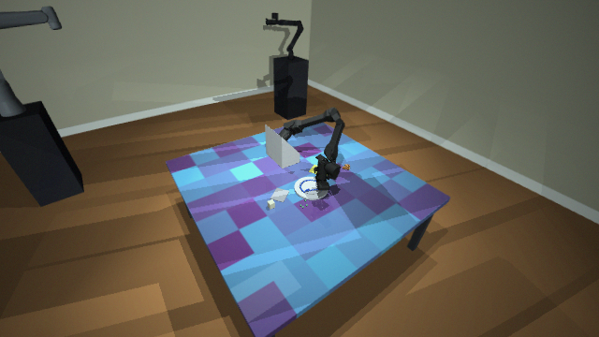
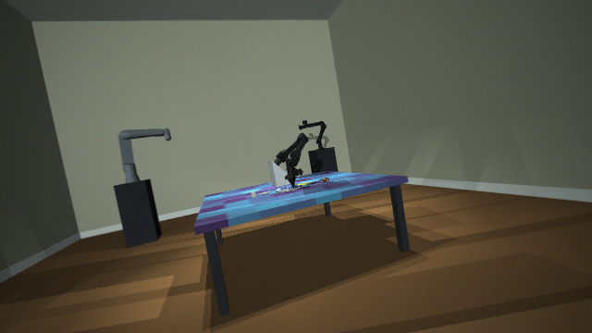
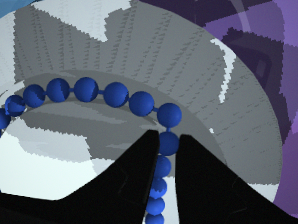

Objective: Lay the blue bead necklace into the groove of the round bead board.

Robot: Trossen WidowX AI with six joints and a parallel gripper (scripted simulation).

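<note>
Now: the round white bead board 50 mm behind my gripper tip, 20 mm to the right of it and 10 mm below it. From my gripper tip the other things lie so: cream cube (300 mm to the right, 70 mm behind); then yellow patch (150 mm behind, 140 mm to the left, 10 mm below); then flat grey square (200 mm to the right, 120 mm behind, 10 mm below).
</note>
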